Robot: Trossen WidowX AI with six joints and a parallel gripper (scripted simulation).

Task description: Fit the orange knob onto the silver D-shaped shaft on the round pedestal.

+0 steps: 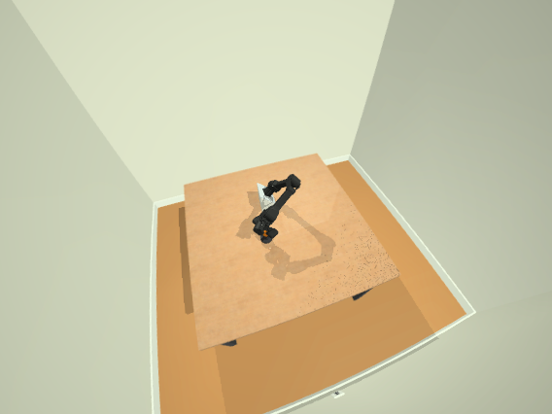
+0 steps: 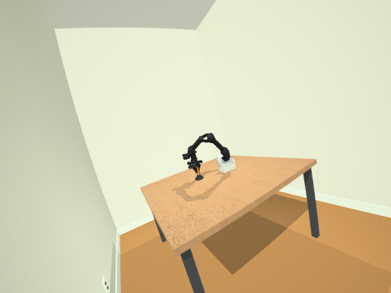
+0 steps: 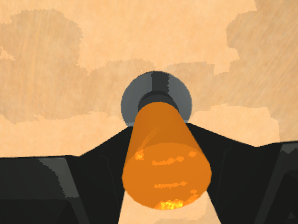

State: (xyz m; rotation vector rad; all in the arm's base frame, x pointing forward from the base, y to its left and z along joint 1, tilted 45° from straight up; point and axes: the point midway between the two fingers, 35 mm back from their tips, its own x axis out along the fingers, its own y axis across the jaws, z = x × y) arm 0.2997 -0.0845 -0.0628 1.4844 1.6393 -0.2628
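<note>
My gripper tip is now 30 mm below the orange knob. Also, from my gripper tip: pedestal: 40 mm below.
</note>
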